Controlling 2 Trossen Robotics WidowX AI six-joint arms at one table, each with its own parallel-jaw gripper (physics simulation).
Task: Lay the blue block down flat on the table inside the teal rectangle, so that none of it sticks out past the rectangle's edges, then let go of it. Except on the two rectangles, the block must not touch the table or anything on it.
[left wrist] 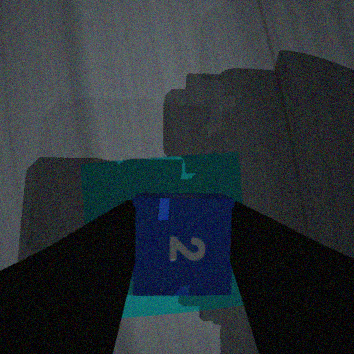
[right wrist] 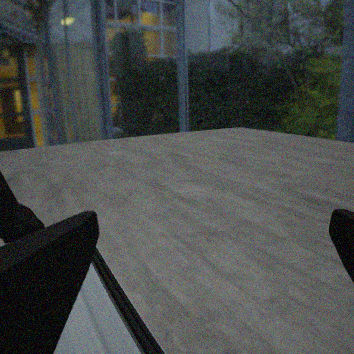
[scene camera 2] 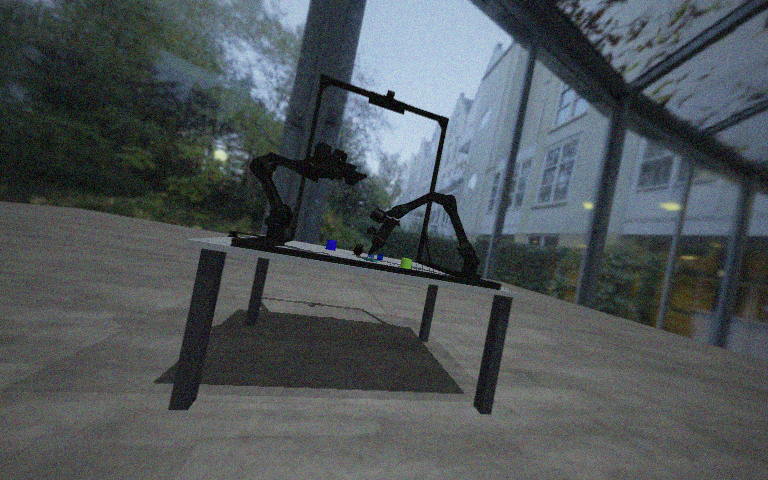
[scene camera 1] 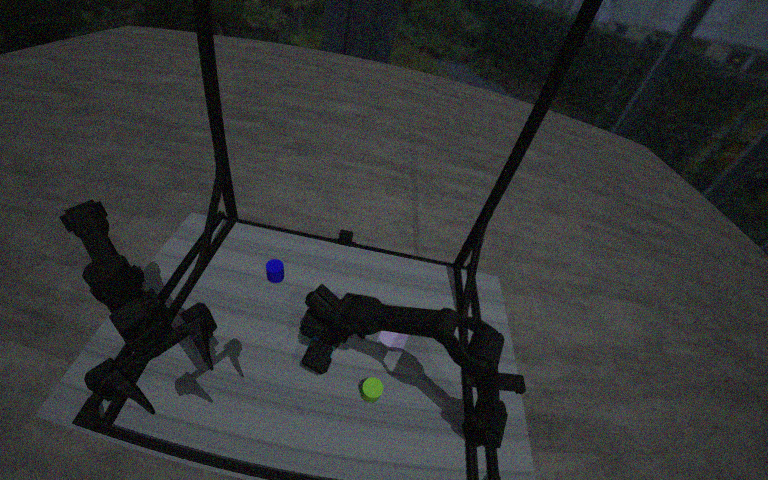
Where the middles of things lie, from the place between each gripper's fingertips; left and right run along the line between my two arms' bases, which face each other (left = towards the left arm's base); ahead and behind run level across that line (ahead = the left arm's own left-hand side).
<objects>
Now: right hand 34 cm above the teal rectangle (left wrist: 106,184), 27 cm past it and 12 cm to the right of it.
I see my left gripper 2 cm above the teal rectangle, 1 cm to the right of it and 1 cm short of it.
</objects>
